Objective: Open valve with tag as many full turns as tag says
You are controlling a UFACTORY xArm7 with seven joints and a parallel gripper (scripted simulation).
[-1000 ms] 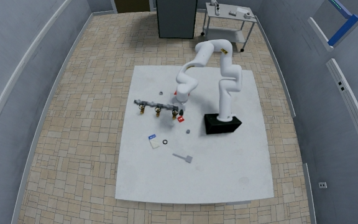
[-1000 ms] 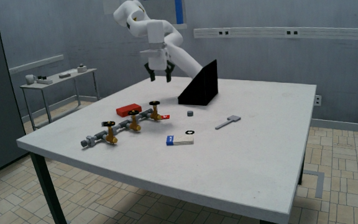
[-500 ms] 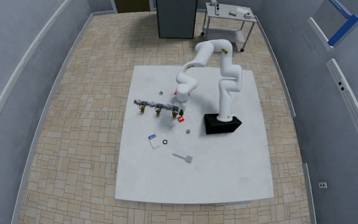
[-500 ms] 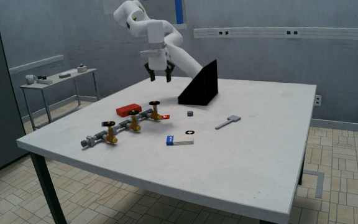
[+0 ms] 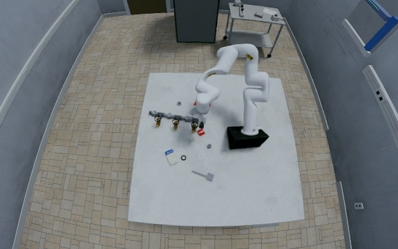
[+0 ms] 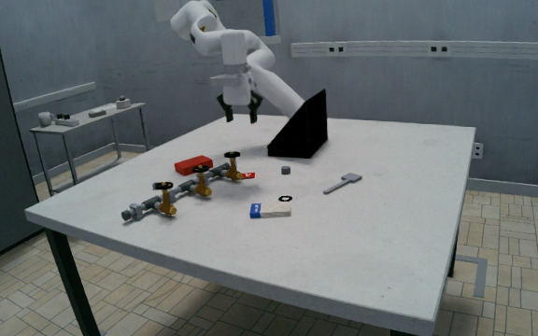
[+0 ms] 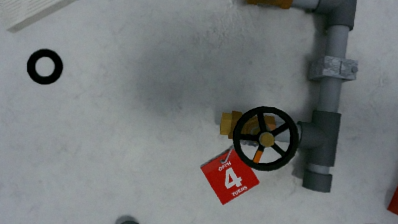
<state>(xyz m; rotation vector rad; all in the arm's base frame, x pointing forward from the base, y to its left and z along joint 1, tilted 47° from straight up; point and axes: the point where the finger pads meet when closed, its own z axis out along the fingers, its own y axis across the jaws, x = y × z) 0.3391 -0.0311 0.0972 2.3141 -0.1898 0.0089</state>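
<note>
Now: the red tag 200 mm below my hand and 10 mm ahead of it. Also, from my hand: white box (240 mm ahead, 190 mm below, 170 mm to the left); red block (240 mm to the right, 180 mm below, 40 mm behind); grey flat tool (330 mm to the left, 190 mm below, 10 mm ahead).
</note>
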